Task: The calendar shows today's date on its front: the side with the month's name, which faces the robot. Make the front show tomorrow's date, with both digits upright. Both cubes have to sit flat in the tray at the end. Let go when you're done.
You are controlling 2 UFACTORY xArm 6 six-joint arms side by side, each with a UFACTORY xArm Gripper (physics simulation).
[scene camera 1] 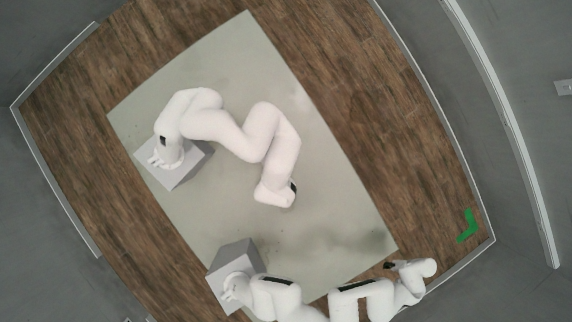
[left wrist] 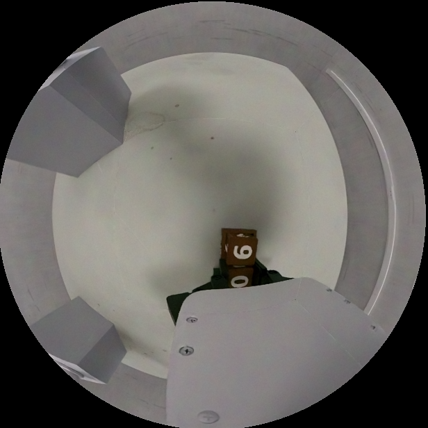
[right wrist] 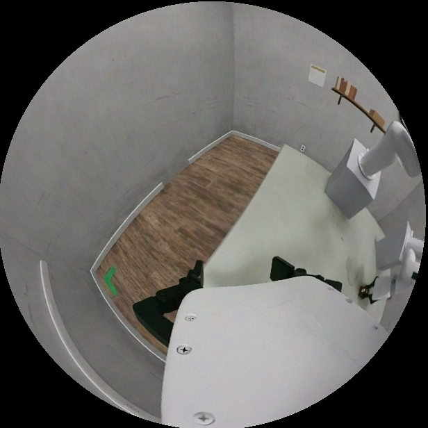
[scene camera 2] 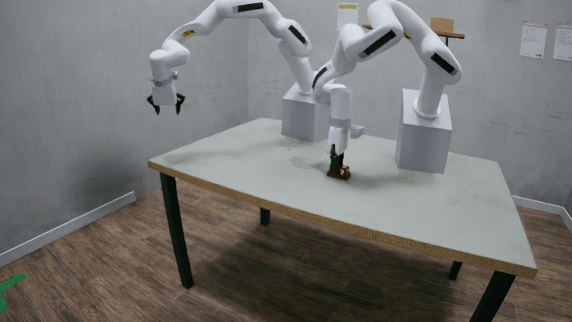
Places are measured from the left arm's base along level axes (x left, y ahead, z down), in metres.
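Pixels of known places: left gripper, fingertip midpoint: [scene camera 2: 336, 170]; right gripper, fingertip midpoint: [scene camera 1: 392, 268] [scene camera 2: 168, 112]; left arm's base, origin of the base link: [scene camera 1: 169, 154] [scene camera 2: 426, 108]; right arm's base, origin of the base link: [scene camera 1: 236, 285] [scene camera 2: 309, 87].
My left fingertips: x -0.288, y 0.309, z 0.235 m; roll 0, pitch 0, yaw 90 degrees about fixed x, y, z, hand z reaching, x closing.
Ahead of a thing's pixels: the offset from my left fingertips to its top centre. "spot": to the spot under its first point. Level surfaces: height alone.
The brown calendar tray {spot: dx -0.005, dy +0.024, dz +0.008 m} [scene camera 2: 332, 174] [left wrist: 230, 230] stands on the table under my left gripper. In the left wrist view, one brown cube [left wrist: 242, 252] shows a 6 or 9 lying sideways on top. The other cube [left wrist: 240, 282] shows a 0 on top, partly hidden by the gripper housing. My left gripper [scene camera 2: 337, 167] [left wrist: 236, 268] is shut on the cube with the 0, its dark fingers on opposite sides of it. The calendar's front digits cannot be read. My right gripper [scene camera 2: 167, 111] [right wrist: 238, 270] is open and empty, high and far from the calendar.
The pale table {dz +0.020 m} [scene camera 1: 230, 200] [scene camera 2: 430, 210] carries both grey arm bases {spot: dx -0.303, dy -0.322, dz -0.096 m} [scene camera 2: 302, 117] {spot: dx +0.303, dy -0.224, dz -0.094 m} [scene camera 2: 424, 145]. The left arm hides the calendar in scene camera 1. The right arm's wrist hangs beyond the table's end, over the wooden floor [right wrist: 200, 200].
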